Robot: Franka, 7 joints.
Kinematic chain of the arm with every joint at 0, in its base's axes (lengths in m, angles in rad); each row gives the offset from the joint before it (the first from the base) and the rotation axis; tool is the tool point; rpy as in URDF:
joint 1: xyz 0 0 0.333 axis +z
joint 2: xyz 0 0 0 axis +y
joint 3: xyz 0 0 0.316 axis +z
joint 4: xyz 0.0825 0 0 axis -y
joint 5: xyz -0.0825 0 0.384 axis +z
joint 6: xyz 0 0 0 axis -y
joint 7: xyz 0.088 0 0 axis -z
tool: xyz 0 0 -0.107 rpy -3.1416 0 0
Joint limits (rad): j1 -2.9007..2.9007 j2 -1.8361..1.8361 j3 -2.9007..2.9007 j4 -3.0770..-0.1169 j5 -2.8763..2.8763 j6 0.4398..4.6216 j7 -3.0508..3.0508
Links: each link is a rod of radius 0.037 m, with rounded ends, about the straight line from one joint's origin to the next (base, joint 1, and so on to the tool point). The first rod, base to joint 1, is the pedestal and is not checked.
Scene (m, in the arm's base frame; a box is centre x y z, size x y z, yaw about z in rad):
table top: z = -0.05
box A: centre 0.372 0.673 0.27 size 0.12 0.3 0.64 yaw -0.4
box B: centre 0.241 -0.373 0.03 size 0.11 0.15 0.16 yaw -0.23
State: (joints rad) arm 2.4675 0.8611 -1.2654 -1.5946 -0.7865 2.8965 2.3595
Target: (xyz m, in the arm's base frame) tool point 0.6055 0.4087 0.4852
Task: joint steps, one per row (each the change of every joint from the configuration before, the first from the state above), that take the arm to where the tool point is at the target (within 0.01 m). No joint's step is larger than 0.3 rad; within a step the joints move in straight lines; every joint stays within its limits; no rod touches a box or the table.
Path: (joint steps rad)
1: -0.0112 -0.1268 -0.2670 0.0297 -0.0303 0.1614 -0.0601
2: -0.0111 -0.1269 -0.2670 0.0296 -0.0304 0.1615 -0.0601
3: -0.0112 -0.1268 -0.2669 0.0297 -0.0303 0.1614 -0.0601
4: -0.0111 -0.1269 -0.2670 0.0296 -0.0304 0.1614 -0.0601
5: -0.2285 0.1549 0.2299 -0.0137 0.0389 -0.1846 0.0601
6: -0.2284 0.1548 0.2300 -0.0136 0.0390 -0.1847 0.0601
7: -0.2285 0.1549 0.2300 -0.0137 0.0389 -0.1846 0.0601
8: -0.2285 0.1549 0.2299 -0.0136 0.0390 -0.1847 0.0601

